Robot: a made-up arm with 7 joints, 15 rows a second.
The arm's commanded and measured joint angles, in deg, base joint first. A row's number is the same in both.
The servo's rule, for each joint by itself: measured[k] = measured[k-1] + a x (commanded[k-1-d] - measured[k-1]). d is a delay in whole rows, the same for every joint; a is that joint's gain. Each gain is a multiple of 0.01, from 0.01 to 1. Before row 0 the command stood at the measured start. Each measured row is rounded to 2 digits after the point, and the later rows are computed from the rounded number. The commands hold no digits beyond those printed.
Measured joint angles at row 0:
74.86, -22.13, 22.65, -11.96, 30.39, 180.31, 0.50
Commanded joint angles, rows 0 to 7:
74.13, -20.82, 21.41, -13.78, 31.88, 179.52, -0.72
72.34, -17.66, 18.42, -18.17, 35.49, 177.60, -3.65
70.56, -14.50, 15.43, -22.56, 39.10, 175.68, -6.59
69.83, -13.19, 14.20, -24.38, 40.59, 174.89, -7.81
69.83, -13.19, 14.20, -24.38, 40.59, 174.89, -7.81
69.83, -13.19, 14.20, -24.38, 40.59, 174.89, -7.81
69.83, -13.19, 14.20, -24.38, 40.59, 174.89, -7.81
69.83, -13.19, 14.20, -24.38, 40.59, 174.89, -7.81
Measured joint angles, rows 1 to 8:
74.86, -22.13, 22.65, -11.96, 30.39, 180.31, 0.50
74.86, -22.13, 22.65, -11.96, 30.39, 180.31, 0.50
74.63, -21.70, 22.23, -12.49, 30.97, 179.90, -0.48
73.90, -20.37, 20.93, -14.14, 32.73, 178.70, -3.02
72.83, -18.43, 19.06, -16.58, 35.21, 177.13, -5.88
71.87, -16.70, 17.41, -18.84, 37.31, 175.97, -7.42
71.22, -15.54, 16.32, -20.45, 38.59, 175.41, -7.73
70.78, -14.76, 15.60, -21.59, 39.37, 175.14, -7.79
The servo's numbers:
d 2
a 0.32 0.33 0.34 0.29 0.39 0.52 0.80

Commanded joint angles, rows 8 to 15:
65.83, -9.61, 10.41, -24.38, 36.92, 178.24, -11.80
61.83, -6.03, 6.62, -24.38, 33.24, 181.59, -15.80
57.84, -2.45, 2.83, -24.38, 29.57, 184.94, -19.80
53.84, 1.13, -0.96, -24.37, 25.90, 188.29, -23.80
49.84, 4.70, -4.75, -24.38, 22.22, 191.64, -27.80
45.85, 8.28, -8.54, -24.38, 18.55, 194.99, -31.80
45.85, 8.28, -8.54, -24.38, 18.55, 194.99, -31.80
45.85, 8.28, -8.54, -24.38, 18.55, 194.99, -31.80
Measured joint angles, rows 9 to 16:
70.48, -14.24, 15.12, -22.40, 39.85, 175.01, -7.81
70.27, -13.89, 14.81, -22.97, 40.14, 174.95, -7.81
68.85, -12.48, 13.31, -23.38, 38.88, 176.66, -11.00
66.60, -10.35, 11.04, -23.67, 36.68, 179.22, -14.84
63.80, -7.74, 8.25, -23.88, 33.91, 182.19, -18.81
60.61, -4.81, 5.12, -24.02, 30.79, 185.36, -22.80
57.16, -1.67, 1.76, -24.12, 27.45, 188.63, -26.80
53.54, 1.61, -1.74, -24.20, 23.98, 191.94, -30.80

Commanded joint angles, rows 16 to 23:
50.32, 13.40, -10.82, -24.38, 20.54, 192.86, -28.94
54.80, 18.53, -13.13, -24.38, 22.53, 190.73, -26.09
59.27, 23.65, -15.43, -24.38, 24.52, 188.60, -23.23
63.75, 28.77, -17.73, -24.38, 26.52, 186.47, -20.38
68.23, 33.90, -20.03, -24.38, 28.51, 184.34, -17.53
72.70, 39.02, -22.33, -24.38, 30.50, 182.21, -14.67
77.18, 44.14, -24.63, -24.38, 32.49, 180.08, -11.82
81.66, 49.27, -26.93, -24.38, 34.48, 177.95, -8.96
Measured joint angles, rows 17 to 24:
51.08, 3.81, -4.05, -24.25, 21.86, 193.53, -31.60
49.41, 5.29, -5.58, -24.29, 20.57, 194.29, -31.76
49.70, 7.97, -7.36, -24.32, 20.56, 193.55, -29.50
51.33, 11.45, -9.32, -24.34, 21.33, 192.08, -26.77
53.87, 15.48, -11.40, -24.35, 22.57, 190.27, -23.94
57.03, 19.87, -13.55, -24.36, 24.11, 188.29, -21.09
60.61, 24.50, -15.75, -24.37, 25.83, 186.24, -18.24
64.48, 29.29, -17.99, -24.37, 27.65, 184.14, -15.38

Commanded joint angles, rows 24 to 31:
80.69, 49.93, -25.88, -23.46, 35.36, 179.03, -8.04
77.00, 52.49, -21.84, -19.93, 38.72, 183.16, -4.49
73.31, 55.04, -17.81, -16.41, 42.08, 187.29, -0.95
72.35, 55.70, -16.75, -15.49, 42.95, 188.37, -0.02
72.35, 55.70, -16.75, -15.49, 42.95, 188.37, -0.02
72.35, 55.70, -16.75, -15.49, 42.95, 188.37, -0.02
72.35, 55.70, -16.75, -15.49, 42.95, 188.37, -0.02
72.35, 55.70, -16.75, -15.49, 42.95, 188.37, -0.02
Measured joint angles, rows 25 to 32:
68.54, 34.19, -20.25, -24.37, 29.54, 182.03, -12.53
72.74, 39.17, -22.52, -24.37, 31.47, 179.91, -9.67
75.28, 42.72, -23.66, -24.11, 32.99, 179.45, -8.37
75.83, 45.94, -23.04, -22.90, 35.22, 181.38, -5.27
75.02, 48.94, -21.26, -21.02, 37.90, 184.45, -1.81
74.17, 51.17, -19.73, -19.42, 39.87, 186.49, -0.38
73.59, 52.66, -18.72, -18.28, 41.07, 187.47, -0.09
73.19, 53.66, -18.05, -17.47, 41.80, 187.94, -0.03

